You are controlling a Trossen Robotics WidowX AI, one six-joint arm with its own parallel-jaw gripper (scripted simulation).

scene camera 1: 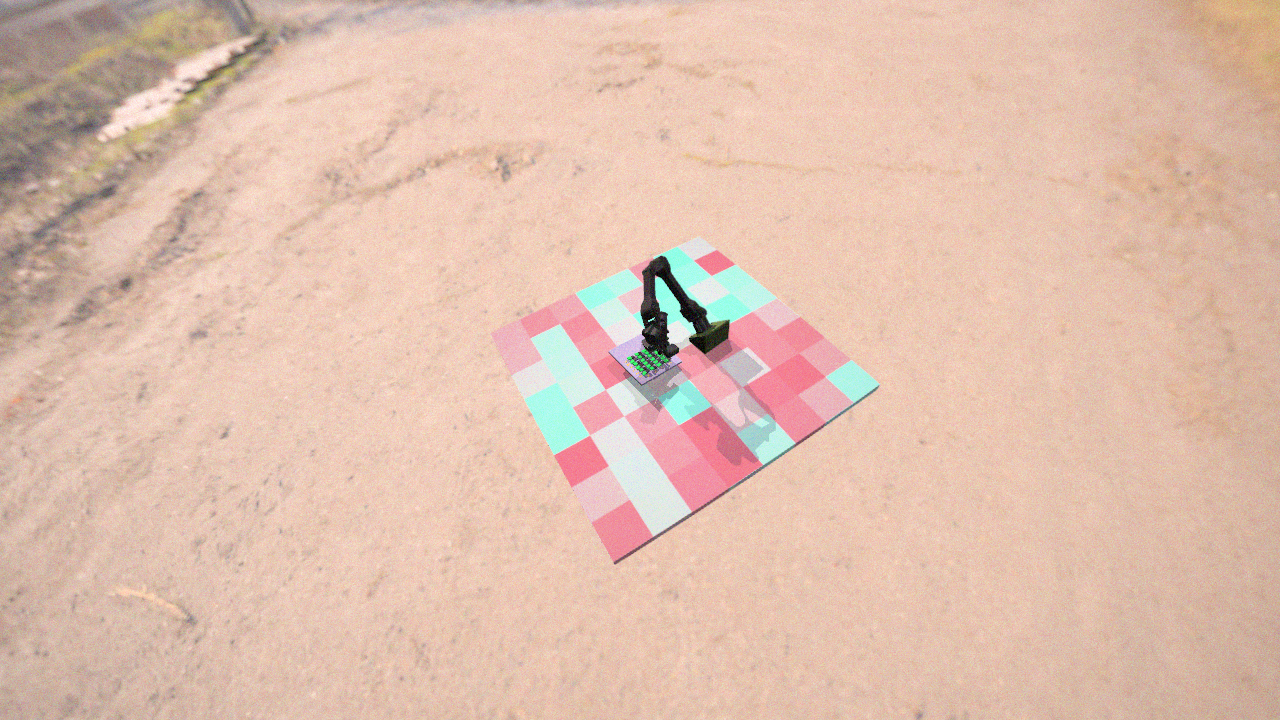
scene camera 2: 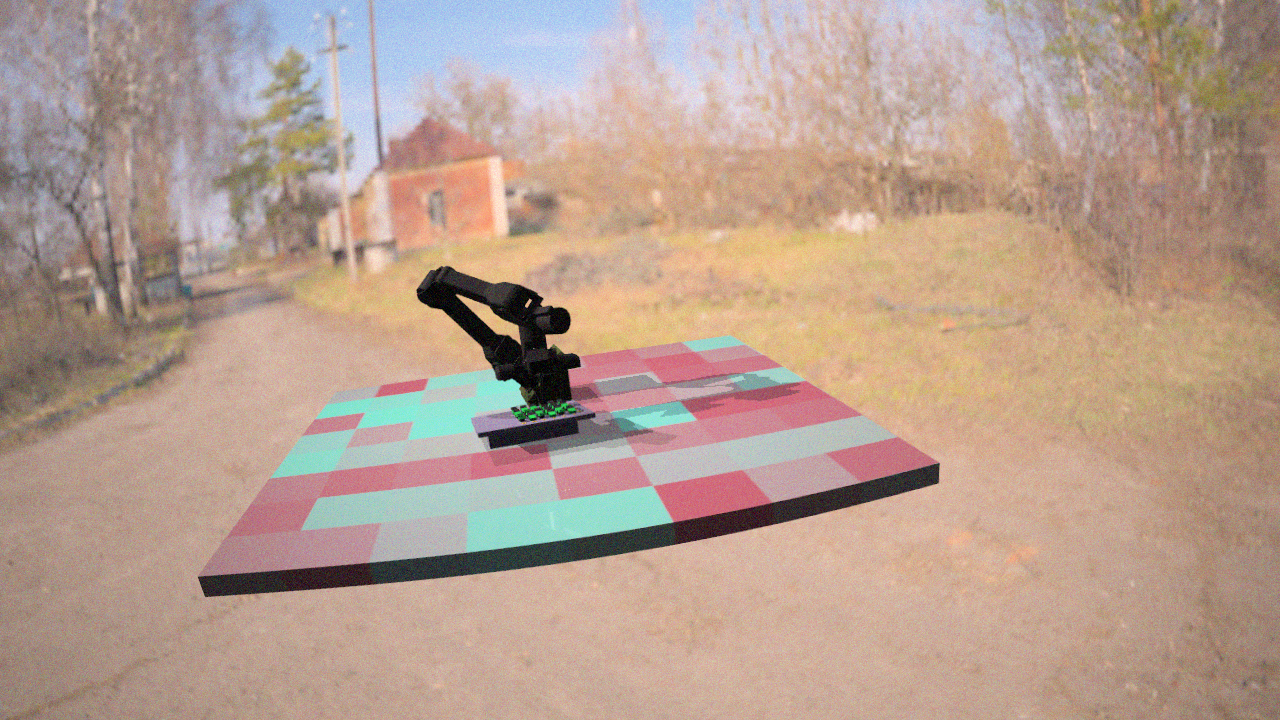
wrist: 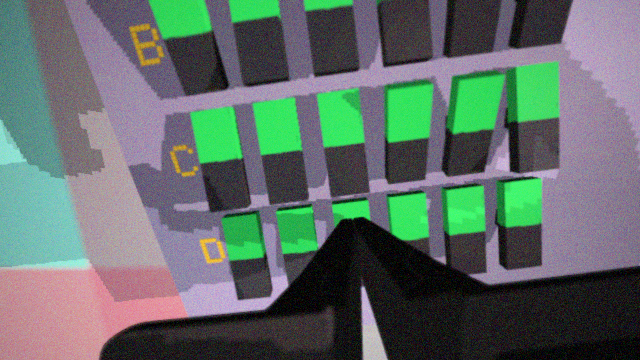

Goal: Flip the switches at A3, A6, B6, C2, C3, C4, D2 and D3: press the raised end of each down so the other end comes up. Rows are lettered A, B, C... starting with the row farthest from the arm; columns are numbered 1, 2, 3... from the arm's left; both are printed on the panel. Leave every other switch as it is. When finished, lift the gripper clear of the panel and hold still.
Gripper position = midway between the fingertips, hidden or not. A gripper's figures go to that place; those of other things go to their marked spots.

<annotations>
My gripper [wrist: 353, 229]: 11 cm from the lens. A switch C3 [wrist: 340, 111]: 10 cm from the lens.
</annotations>
